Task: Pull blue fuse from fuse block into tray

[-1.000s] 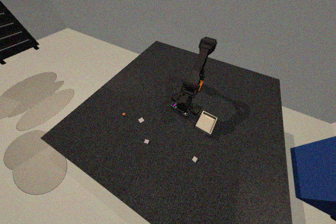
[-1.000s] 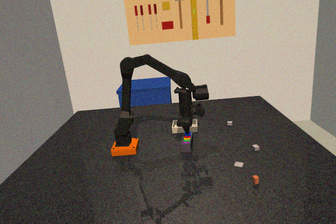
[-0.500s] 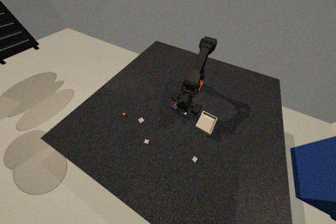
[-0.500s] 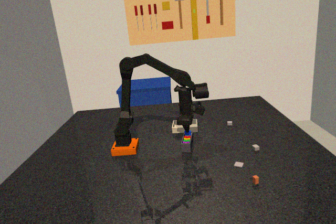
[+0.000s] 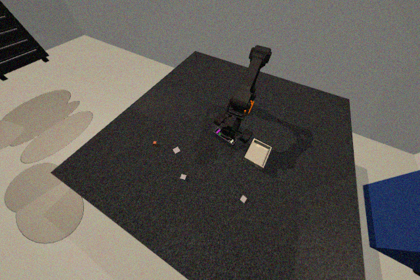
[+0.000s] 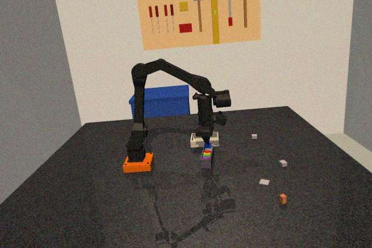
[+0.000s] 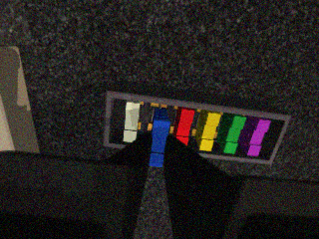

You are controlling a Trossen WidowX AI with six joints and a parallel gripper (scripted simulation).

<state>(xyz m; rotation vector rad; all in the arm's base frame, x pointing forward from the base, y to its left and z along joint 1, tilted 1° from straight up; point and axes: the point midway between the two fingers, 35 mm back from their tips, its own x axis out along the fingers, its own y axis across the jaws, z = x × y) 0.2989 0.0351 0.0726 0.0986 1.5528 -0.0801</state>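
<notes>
My gripper tip is 20 mm to the right of the white fuse and 40 mm above it. The rest, counted from my gripper tip: red fuse 20 mm to the right, 40 mm below; blue fuse 10 mm below.
</notes>
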